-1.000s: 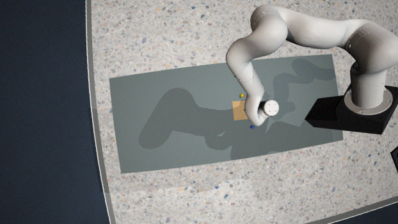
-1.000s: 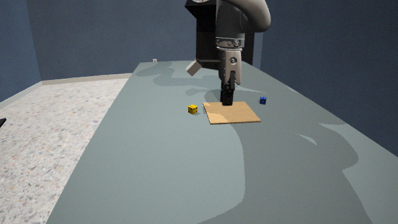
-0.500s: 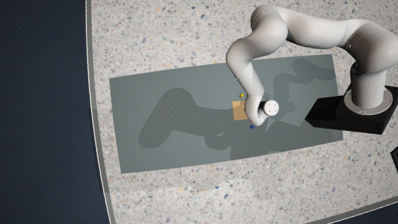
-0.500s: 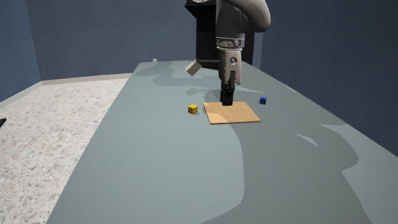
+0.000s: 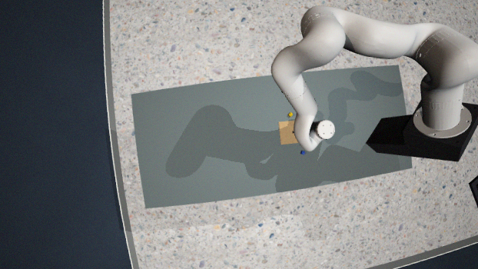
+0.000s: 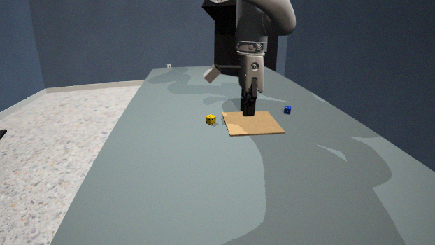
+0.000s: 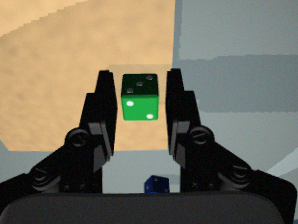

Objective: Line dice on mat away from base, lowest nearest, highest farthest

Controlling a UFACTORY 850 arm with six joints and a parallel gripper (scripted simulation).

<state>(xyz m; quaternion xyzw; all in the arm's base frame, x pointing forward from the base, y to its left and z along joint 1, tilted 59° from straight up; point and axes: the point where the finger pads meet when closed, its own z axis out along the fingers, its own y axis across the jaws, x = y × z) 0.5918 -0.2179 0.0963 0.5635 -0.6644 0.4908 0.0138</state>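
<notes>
Now: the green die 1 cm below my hand. Round my hand: blue die 5 cm ahead, 12 cm to the left, 2 cm below; tan mat 5 cm ahead, 2 cm to the right, 2 cm below; yellow die 12 cm to the right, 2 cm below.
</notes>
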